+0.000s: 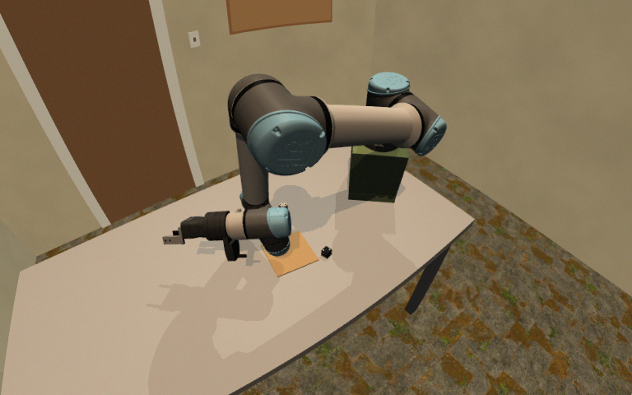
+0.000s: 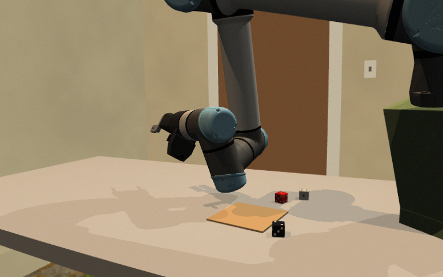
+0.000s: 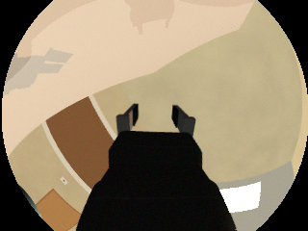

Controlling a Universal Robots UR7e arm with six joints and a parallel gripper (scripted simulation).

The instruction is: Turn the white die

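Right now the white die is 37 cm behind my hand, 16 cm below it and 15 cm to the right of it. Round my hand: orange mat (32 cm behind, 17 cm below, 5 cm to the left); then black die (42 cm behind, 16 cm below, 11 cm to the left); then red die (33 cm behind, 16 cm below, 9 cm to the right).
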